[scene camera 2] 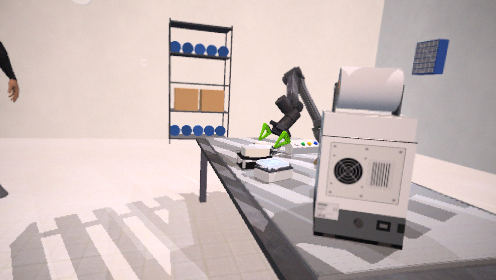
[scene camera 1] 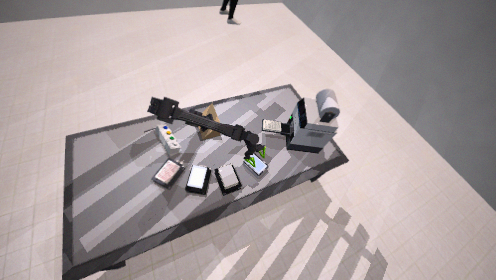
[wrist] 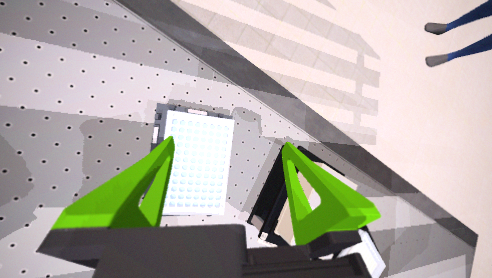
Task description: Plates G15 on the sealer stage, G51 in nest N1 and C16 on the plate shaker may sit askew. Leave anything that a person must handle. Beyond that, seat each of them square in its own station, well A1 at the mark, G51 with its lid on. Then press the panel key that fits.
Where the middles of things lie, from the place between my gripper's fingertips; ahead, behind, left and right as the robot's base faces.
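There's a pale blue well plate [wrist: 198, 183] here, and it's 9 cm below my hand and 3 cm behind it. I can see a dark station [wrist: 160, 117] as well; that's 4 cm behind my hand, 1 cm to the left of it and 12 cm below it.
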